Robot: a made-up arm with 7 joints. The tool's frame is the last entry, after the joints. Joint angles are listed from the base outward.
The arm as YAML. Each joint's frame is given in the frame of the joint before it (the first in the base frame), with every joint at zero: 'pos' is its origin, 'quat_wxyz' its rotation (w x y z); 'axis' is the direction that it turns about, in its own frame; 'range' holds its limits. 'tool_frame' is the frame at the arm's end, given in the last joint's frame.
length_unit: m
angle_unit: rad
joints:
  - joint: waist
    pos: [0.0, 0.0, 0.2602]
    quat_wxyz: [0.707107, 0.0, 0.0, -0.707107]
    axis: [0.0, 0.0, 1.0]
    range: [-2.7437, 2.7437]
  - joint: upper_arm
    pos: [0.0, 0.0, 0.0]
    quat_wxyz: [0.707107, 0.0, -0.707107, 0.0]
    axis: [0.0, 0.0, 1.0]
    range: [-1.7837, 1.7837]
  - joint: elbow
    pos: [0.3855, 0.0, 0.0]
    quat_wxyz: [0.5, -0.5, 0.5, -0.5]
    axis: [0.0, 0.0, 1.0]
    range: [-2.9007, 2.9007]
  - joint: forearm
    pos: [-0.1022, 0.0, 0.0]
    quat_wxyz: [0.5, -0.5, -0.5, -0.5]
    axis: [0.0, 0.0, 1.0]
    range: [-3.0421, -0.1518]
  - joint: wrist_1
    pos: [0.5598, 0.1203, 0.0]
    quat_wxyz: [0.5, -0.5, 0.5, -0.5]
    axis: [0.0, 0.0, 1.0]
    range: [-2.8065, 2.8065]
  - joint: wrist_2
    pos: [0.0, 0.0, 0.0]
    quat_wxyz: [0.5, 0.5, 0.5, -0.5]
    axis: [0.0, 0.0, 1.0]
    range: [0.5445, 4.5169]
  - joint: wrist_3
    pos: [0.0, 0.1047, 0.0]
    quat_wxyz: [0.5, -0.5, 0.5, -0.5]
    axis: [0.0, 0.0, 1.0]
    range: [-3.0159, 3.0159]
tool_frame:
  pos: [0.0, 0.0, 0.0]
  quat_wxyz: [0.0, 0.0, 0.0, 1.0]
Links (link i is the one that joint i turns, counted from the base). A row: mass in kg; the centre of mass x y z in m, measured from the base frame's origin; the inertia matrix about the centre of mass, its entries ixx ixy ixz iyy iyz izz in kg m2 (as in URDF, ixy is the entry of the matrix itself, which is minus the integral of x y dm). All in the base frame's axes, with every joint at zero. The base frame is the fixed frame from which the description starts. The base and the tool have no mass.
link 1: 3.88; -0.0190 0.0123 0.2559; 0.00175 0 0 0.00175 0 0.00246
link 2: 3.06; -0.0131 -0.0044 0.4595; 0.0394 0 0 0.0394 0 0.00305
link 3: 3.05; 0.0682 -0.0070 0.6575; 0.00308 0 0 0.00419 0 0.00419
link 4: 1.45; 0.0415 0.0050 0.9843; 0.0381 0 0.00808 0.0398 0 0.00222
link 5: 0.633; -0.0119 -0.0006 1.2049; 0.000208 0 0 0.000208 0 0.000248
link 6: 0.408; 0.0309 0.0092 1.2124; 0.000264 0 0 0.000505 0 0.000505
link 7: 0.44; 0.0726 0.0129 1.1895; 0.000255 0 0 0.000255 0 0.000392
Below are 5 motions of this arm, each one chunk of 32 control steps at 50 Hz.
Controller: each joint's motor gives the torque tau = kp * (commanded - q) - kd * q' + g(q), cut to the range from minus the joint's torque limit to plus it. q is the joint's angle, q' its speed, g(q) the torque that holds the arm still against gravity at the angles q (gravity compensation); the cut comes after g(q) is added. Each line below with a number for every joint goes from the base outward.
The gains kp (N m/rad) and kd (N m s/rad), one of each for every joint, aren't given. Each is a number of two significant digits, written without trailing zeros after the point. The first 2 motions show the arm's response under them.
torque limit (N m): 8.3 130 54 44 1.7 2.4 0.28
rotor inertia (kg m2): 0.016 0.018 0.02 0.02 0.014 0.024 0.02
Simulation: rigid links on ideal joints. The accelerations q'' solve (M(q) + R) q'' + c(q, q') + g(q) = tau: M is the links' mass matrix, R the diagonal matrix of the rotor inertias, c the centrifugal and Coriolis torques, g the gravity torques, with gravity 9.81 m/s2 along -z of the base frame. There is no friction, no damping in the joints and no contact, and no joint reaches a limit. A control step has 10 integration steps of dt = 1/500 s. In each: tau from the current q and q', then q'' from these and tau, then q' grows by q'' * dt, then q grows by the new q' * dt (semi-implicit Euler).
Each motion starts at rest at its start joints. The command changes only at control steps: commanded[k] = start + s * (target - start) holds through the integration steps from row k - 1 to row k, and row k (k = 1, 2, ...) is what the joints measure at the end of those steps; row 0 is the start. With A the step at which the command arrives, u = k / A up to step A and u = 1 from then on. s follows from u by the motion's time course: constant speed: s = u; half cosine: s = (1 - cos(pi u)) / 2; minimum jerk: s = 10 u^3 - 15 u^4 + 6 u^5; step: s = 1 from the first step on.
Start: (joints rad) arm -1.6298 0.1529 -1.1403 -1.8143 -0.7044 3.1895 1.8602
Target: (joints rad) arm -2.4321 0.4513 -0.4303 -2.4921 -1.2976 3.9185 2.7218
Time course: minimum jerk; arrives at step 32
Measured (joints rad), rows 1 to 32:
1: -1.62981 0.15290 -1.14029 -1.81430 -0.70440 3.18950 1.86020
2: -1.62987 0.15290 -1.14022 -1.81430 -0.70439 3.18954 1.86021
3: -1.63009 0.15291 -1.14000 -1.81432 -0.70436 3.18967 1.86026
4: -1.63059 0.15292 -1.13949 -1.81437 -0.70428 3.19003 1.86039
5: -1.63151 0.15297 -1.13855 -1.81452 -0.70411 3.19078 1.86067
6: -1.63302 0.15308 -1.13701 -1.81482 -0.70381 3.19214 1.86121
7: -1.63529 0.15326 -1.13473 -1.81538 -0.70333 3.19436 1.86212
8: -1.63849 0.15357 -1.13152 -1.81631 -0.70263 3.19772 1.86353
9: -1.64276 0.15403 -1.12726 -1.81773 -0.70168 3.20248 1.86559
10: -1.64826 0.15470 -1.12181 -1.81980 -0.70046 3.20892 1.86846
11: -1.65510 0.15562 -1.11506 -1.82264 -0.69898 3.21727 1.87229
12: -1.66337 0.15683 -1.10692 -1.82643 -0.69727 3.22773 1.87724
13: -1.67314 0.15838 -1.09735 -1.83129 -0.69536 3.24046 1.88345
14: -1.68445 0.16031 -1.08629 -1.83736 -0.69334 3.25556 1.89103
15: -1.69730 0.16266 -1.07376 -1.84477 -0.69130 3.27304 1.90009
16: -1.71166 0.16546 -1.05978 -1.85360 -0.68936 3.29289 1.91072
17: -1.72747 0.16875 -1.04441 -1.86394 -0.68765 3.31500 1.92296
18: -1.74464 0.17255 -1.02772 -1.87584 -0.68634 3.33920 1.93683
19: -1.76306 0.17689 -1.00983 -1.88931 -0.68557 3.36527 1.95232
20: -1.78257 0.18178 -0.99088 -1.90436 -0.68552 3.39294 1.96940
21: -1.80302 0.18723 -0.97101 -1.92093 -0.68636 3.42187 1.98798
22: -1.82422 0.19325 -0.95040 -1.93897 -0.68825 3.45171 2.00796
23: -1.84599 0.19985 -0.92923 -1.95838 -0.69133 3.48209 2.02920
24: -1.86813 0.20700 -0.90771 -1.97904 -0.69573 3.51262 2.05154
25: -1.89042 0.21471 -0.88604 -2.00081 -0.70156 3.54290 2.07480
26: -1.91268 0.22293 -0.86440 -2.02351 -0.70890 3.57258 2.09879
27: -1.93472 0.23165 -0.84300 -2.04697 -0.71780 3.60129 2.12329
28: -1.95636 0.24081 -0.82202 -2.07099 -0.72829 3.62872 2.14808
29: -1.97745 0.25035 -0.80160 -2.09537 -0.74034 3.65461 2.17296
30: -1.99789 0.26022 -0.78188 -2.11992 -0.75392 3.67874 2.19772
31: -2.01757 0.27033 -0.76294 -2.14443 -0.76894 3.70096 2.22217
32: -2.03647 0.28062 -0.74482 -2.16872 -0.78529 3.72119 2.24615
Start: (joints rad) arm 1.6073 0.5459 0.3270 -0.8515 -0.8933 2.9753 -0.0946
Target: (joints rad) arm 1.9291 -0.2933 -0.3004 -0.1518 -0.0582 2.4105 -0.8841
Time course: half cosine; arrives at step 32
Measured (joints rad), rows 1 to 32:
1: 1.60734 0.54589 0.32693 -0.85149 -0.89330 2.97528 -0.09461
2: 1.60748 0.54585 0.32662 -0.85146 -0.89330 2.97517 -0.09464
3: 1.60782 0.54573 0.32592 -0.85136 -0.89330 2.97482 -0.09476
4: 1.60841 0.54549 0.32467 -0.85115 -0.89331 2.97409 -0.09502
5: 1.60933 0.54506 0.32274 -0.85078 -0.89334 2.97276 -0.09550
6: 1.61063 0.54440 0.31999 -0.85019 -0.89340 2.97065 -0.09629
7: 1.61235 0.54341 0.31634 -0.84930 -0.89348 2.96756 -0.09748
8: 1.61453 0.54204 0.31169 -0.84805 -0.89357 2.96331 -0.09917
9: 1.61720 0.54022 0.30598 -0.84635 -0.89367 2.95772 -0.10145
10: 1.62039 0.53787 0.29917 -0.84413 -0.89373 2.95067 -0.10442
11: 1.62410 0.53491 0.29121 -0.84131 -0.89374 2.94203 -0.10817
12: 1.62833 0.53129 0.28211 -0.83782 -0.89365 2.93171 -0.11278
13: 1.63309 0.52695 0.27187 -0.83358 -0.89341 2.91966 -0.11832
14: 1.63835 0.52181 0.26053 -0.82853 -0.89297 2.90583 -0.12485
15: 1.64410 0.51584 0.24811 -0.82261 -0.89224 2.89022 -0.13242
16: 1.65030 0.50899 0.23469 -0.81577 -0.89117 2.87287 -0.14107
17: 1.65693 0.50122 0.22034 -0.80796 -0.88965 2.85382 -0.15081
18: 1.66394 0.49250 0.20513 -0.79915 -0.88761 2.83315 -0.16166
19: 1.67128 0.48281 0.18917 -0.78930 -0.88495 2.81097 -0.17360
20: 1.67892 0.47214 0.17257 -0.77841 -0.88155 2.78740 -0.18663
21: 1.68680 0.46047 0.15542 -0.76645 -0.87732 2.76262 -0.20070
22: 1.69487 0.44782 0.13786 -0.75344 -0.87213 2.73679 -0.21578
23: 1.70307 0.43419 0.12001 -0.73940 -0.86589 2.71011 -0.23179
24: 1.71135 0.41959 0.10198 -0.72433 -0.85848 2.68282 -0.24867
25: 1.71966 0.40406 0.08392 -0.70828 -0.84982 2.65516 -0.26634
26: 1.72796 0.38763 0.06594 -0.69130 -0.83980 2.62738 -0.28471
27: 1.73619 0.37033 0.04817 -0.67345 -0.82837 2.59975 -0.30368
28: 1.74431 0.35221 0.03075 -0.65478 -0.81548 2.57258 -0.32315
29: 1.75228 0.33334 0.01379 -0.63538 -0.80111 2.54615 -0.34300
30: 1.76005 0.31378 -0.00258 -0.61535 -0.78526 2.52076 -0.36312
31: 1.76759 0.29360 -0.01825 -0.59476 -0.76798 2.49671 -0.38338
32: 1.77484 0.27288 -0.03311 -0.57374 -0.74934 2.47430 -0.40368
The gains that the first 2 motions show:
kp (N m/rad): 19 37 17 20 0.41 1.9 0.41
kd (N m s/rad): 8 15 6.5 5.7 0.2 0.42 0.19
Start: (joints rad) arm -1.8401 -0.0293 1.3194 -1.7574 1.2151 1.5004 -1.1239
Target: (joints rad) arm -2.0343 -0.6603 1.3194 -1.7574 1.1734 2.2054 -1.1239
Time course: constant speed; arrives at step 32
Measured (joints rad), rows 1 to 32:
1: -1.84031 -0.02952 1.31947 -1.75746 1.21511 1.50065 -1.12390
2: -1.84082 -0.03024 1.31952 -1.75763 1.21515 1.50155 -1.12389
3: -1.84164 -0.03162 1.31950 -1.75796 1.21519 1.50341 -1.12389
4: -1.84279 -0.03372 1.31938 -1.75842 1.21521 1.50645 -1.12390
5: -1.84427 -0.03658 1.31916 -1.75902 1.21520 1.51081 -1.12392
6: -1.84606 -0.04022 1.31883 -1.75972 1.21515 1.51657 -1.12395
7: -1.84814 -0.04461 1.31841 -1.76051 1.21504 1.52376 -1.12400
8: -1.85051 -0.04975 1.31790 -1.76135 1.21486 1.53237 -1.12407
9: -1.85315 -0.05560 1.31731 -1.76223 1.21461 1.54235 -1.12417
10: -1.85603 -0.06214 1.31665 -1.76312 1.21429 1.55365 -1.12428
11: -1.85914 -0.06934 1.31592 -1.76399 1.21391 1.56618 -1.12442
12: -1.86247 -0.07718 1.31514 -1.76484 1.21347 1.57987 -1.12458
13: -1.86601 -0.08562 1.31432 -1.76565 1.21297 1.59461 -1.12476
14: -1.86973 -0.09464 1.31345 -1.76640 1.21243 1.61033 -1.12496
15: -1.87362 -0.10421 1.31255 -1.76709 1.21185 1.62692 -1.12517
16: -1.87767 -0.11431 1.31162 -1.76770 1.21124 1.64430 -1.12540
17: -1.88188 -0.12491 1.31067 -1.76823 1.21061 1.66239 -1.12563
18: -1.88622 -0.13598 1.30969 -1.76868 1.20996 1.68112 -1.12587
19: -1.89069 -0.14751 1.30869 -1.76904 1.20931 1.70039 -1.12612
20: -1.89527 -0.15947 1.30768 -1.76931 1.20865 1.72017 -1.12638
21: -1.89996 -0.17184 1.30665 -1.76949 1.20798 1.74037 -1.12663
22: -1.90474 -0.18460 1.30562 -1.76958 1.20733 1.76095 -1.12688
23: -1.90960 -0.19772 1.30457 -1.76959 1.20668 1.78186 -1.12713
24: -1.91455 -0.21120 1.30352 -1.76951 1.20603 1.80306 -1.12737
25: -1.91956 -0.22501 1.30247 -1.76935 1.20540 1.82450 -1.12761
26: -1.92463 -0.23914 1.30141 -1.76912 1.20477 1.84615 -1.12784
27: -1.92976 -0.25357 1.30036 -1.76881 1.20415 1.86798 -1.12805
28: -1.93492 -0.26828 1.29931 -1.76844 1.20353 1.88996 -1.12826
29: -1.94013 -0.28327 1.29826 -1.76800 1.20292 1.91207 -1.12846
30: -1.94537 -0.29851 1.29722 -1.76751 1.20231 1.93429 -1.12865
31: -1.95063 -0.31399 1.29618 -1.76697 1.20171 1.95659 -1.12883
32: -1.95591 -0.32970 1.29516 -1.76638 1.20110 1.97897 -1.12899

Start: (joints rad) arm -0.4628 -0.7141 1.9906 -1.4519 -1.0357 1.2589 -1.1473
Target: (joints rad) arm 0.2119 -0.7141 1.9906 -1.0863 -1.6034 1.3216 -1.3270
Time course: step
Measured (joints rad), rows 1 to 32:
1: -0.46154 -0.71527 1.98846 -1.45034 -1.03698 1.25895 -1.14775
2: -0.45846 -0.71744 1.98412 -1.44643 -1.04076 1.25878 -1.14904
3: -0.45384 -0.71974 1.97883 -1.44079 -1.04697 1.25832 -1.15112
4: -0.44769 -0.72179 1.97306 -1.43387 -1.05534 1.25767 -1.15392
5: -0.43999 -0.72342 1.96699 -1.42604 -1.06554 1.25695 -1.15736
6: -0.43068 -0.72458 1.96072 -1.41756 -1.07726 1.25626 -1.16135
7: -0.41986 -0.72524 1.95444 -1.40851 -1.09019 1.25563 -1.16580
8: -0.40790 -0.72542 1.94856 -1.39874 -1.10406 1.25510 -1.17063
9: -0.39503 -0.72519 1.94321 -1.38823 -1.11866 1.25477 -1.17576
10: -0.38138 -0.72462 1.93846 -1.37703 -1.13380 1.25475 -1.18113
11: -0.36706 -0.72379 1.93431 -1.36521 -1.14936 1.25511 -1.18668
12: -0.35214 -0.72276 1.93074 -1.35287 -1.16522 1.25590 -1.19236
13: -0.33669 -0.72160 1.92776 -1.34013 -1.18128 1.25714 -1.19815
14: -0.32077 -0.72034 1.92534 -1.32709 -1.19747 1.25883 -1.20399
15: -0.30445 -0.71902 1.92347 -1.31384 -1.21371 1.26094 -1.20987
16: -0.28778 -0.71769 1.92214 -1.30048 -1.22995 1.26343 -1.21575
17: -0.27081 -0.71637 1.92133 -1.28711 -1.24612 1.26626 -1.22160
18: -0.25360 -0.71510 1.92101 -1.27379 -1.26217 1.26938 -1.22741
19: -0.23620 -0.71389 1.92117 -1.26060 -1.27806 1.27275 -1.23314
20: -0.21866 -0.71276 1.92178 -1.24761 -1.29374 1.27630 -1.23879
21: -0.20103 -0.71174 1.92282 -1.23488 -1.30917 1.27999 -1.24433
22: -0.18334 -0.71083 1.92426 -1.22244 -1.32431 1.28378 -1.24975
23: -0.16566 -0.71005 1.92608 -1.21035 -1.33913 1.28762 -1.25503
24: -0.14801 -0.70940 1.92824 -1.19864 -1.35361 1.29148 -1.26017
25: -0.13044 -0.70889 1.93072 -1.18734 -1.36770 1.29532 -1.26515
26: -0.11299 -0.70852 1.93348 -1.17647 -1.38140 1.29912 -1.26996
27: -0.09570 -0.70829 1.93651 -1.16606 -1.39469 1.30284 -1.27460
28: -0.07860 -0.70821 1.93976 -1.15611 -1.40754 1.30648 -1.27906
29: -0.06172 -0.70826 1.94321 -1.14664 -1.41996 1.31001 -1.28333
30: -0.04510 -0.70844 1.94684 -1.13765 -1.43193 1.31342 -1.28741
31: -0.02876 -0.70875 1.95061 -1.12914 -1.44344 1.31669 -1.29131
32: -0.01273 -0.70917 1.95449 -1.12111 -1.45450 1.31983 -1.29501

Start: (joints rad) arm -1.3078 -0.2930 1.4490 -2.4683 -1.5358 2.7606 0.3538
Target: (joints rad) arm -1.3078 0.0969 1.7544 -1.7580 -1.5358 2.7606 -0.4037
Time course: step
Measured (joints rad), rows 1 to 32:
1: -1.31406 -0.28863 1.45699 -2.46266 -1.54308 2.75960 0.35153
2: -1.32178 -0.27857 1.46887 -2.44998 -1.55953 2.75629 0.34534
3: -1.32811 -0.26514 1.48109 -2.43224 -1.58103 2.75153 0.33538
4: -1.33299 -0.24986 1.49318 -2.41057 -1.60471 2.74621 0.32208
5: -1.33662 -0.23373 1.50502 -2.38585 -1.62847 2.74090 0.30608
6: -1.33918 -0.21739 1.51656 -2.35879 -1.65086 2.73594 0.28794
7: -1.34083 -0.20126 1.52777 -2.33002 -1.67089 2.73150 0.26811
8: -1.34171 -0.18558 1.53866 -2.30005 -1.68793 2.72763 0.24699
9: -1.34195 -0.17051 1.54922 -2.26932 -1.70164 2.72435 0.22489
10: -1.34165 -0.15612 1.55945 -2.23821 -1.71189 2.72162 0.20210
11: -1.34090 -0.14245 1.56936 -2.20706 -1.71872 2.71941 0.17886
12: -1.33977 -0.12949 1.57897 -2.17614 -1.72226 2.71768 0.15536
13: -1.33834 -0.11724 1.58828 -2.14570 -1.72272 2.71640 0.13179
14: -1.33666 -0.10566 1.59731 -2.11594 -1.72039 2.71556 0.10829
15: -1.33478 -0.09473 1.60605 -2.08703 -1.71556 2.71513 0.08498
16: -1.33275 -0.08440 1.61453 -2.05912 -1.70853 2.71510 0.06198
17: -1.33060 -0.07466 1.62275 -2.03231 -1.69963 2.71545 0.03937
18: -1.32838 -0.06545 1.63072 -2.00669 -1.68916 2.71618 0.01723
19: -1.32611 -0.05675 1.63843 -1.98233 -1.67743 2.71727 -0.00438
20: -1.32381 -0.04854 1.64590 -1.95927 -1.66470 2.71870 -0.02539
21: -1.32152 -0.04077 1.65312 -1.93754 -1.65125 2.72044 -0.04578
22: -1.31925 -0.03343 1.66009 -1.91715 -1.63731 2.72247 -0.06550
23: -1.31702 -0.02649 1.66682 -1.89811 -1.62310 2.72474 -0.08454
24: -1.31484 -0.01993 1.67329 -1.88039 -1.60882 2.72724 -0.10286
25: -1.31273 -0.01372 1.67951 -1.86398 -1.59464 2.72991 -0.12045
26: -1.31070 -0.00786 1.68548 -1.84883 -1.58072 2.73271 -0.13731
27: -1.30876 -0.00232 1.69118 -1.83493 -1.56717 2.73561 -0.15344
28: -1.30691 0.00292 1.69663 -1.82220 -1.55413 2.73856 -0.16884
29: -1.30516 0.00787 1.70182 -1.81062 -1.54167 2.74151 -0.18351
30: -1.30351 0.01255 1.70675 -1.80013 -1.52987 2.74444 -0.19746
31: -1.30197 0.01697 1.71141 -1.79067 -1.51878 2.74730 -0.21070
32: -1.30054 0.02114 1.71582 -1.78218 -1.50845 2.75007 -0.22325

